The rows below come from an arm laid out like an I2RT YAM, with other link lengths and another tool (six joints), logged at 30 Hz.
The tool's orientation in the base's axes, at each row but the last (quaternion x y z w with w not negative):
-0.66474 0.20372 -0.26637 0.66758
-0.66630 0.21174 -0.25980 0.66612
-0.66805 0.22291 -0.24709 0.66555
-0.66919 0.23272 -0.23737 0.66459
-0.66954 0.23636 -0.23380 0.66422
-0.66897 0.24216 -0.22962 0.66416
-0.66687 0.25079 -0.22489 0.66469
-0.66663 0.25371 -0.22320 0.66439
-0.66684 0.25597 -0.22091 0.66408
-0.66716 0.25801 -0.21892 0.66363
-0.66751 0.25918 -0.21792 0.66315
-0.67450 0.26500 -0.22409 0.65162
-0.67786 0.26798 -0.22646 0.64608
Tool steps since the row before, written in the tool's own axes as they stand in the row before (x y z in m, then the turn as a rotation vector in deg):
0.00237 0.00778 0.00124 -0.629 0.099 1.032
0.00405 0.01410 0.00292 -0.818 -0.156 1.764
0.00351 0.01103 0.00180 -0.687 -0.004 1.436
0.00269 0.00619 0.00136 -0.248 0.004 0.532
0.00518 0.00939 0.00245 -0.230 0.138 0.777
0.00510 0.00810 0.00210 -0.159 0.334 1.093
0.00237 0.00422 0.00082 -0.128 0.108 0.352
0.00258 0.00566 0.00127 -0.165 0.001 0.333
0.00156 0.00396 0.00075 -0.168 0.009 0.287
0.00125 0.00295 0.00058 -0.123 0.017 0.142
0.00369 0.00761 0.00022 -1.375 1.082 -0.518
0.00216 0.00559 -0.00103 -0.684 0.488 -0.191
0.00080 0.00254 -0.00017 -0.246 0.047 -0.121
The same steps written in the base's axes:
0.00327 -0.00072 -0.00751 0.167 1.195 -0.116
0.00588 -0.00060 -0.01374 0.464 1.889 0.143
0.00420 -0.00096 -0.01089 0.365 1.549 -0.007
0.00297 -0.00068 -0.00617 0.140 0.570 -0.008
0.00552 -0.00140 -0.00941 0.307 0.749 -0.144
0.00513 -0.00158 -0.00820 0.557 0.950 -0.345
0.00220 -0.00083 -0.00431 0.120 0.354 -0.109
0.00256 -0.00059 -0.00578 0.084 0.362 0.000
0.00149 -0.00036 -0.00404 0.052 0.328 -0.007
0.00117 -0.00030 -0.00302 -0.006 0.188 -0.014
0.00255 -0.00207 -0.00780 -1.450 0.488 -0.994
0.00061 -0.00224 -0.00562 -0.675 0.294 -0.448
0.00031 -0.00071 -0.00255 -0.268 0.069 -0.030

